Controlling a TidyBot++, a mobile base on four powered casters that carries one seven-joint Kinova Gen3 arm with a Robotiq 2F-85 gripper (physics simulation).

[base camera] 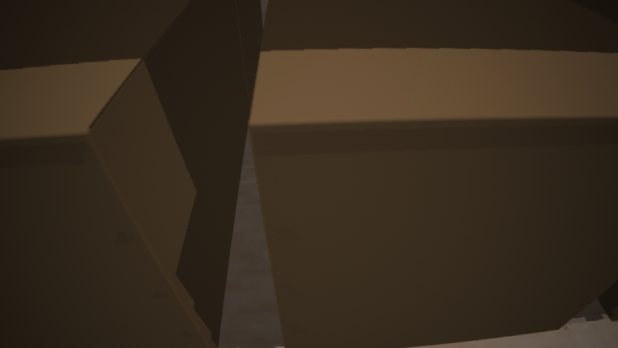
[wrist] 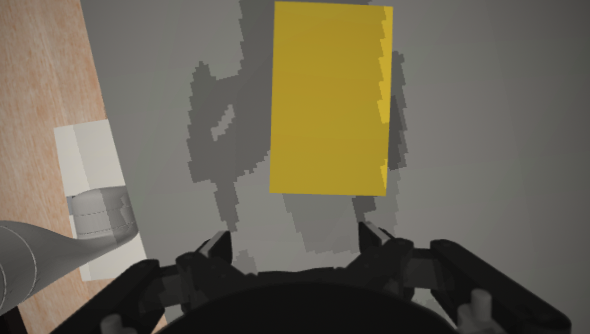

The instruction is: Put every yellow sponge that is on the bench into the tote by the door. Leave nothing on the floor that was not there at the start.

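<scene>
A yellow sponge (wrist: 330, 100) lies flat on a grey surface (wrist: 475, 150), probably the bench top, in the wrist view. Its long sides run almost straight up the view. My gripper (wrist: 295, 240) is open, with no object between its fingertips. In the wrist view the fingertips show below the sponge's near edge, apart from it. The sponge sits slightly right of midway between them. Shadows of the gripper fall on the surface around the sponge. The tote by the door does not show in either view.
In the base camera view, a large brown box-like body (base camera: 425, 200) stands close on the right and another (base camera: 45, 225) on the left, with a narrow gap between them. In the wrist view, wood flooring (wrist: 45, 75), a white block (wrist: 90, 160) and a grey rounded arm part (wrist: 102, 212) show at the left.
</scene>
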